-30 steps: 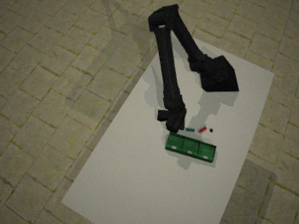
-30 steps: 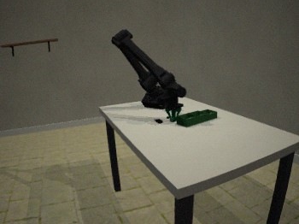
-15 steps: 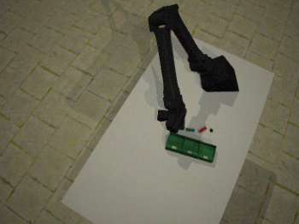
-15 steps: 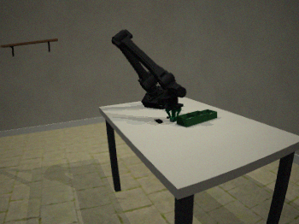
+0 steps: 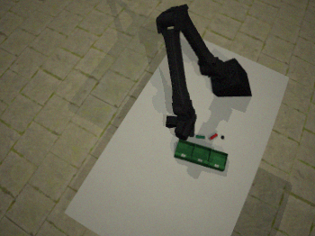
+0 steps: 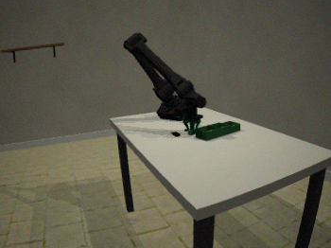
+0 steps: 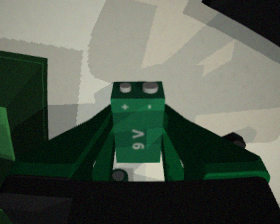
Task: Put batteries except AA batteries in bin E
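My gripper is now 120 mm to the right of the green bin, 70 mm short of it and 10 mm below it. The rest, counted from my hand: green cylindrical battery (80 mm to the left, 20 mm behind); then green 9 V battery (10 mm to the right); then red cylindrical battery (130 mm to the left, 50 mm behind).
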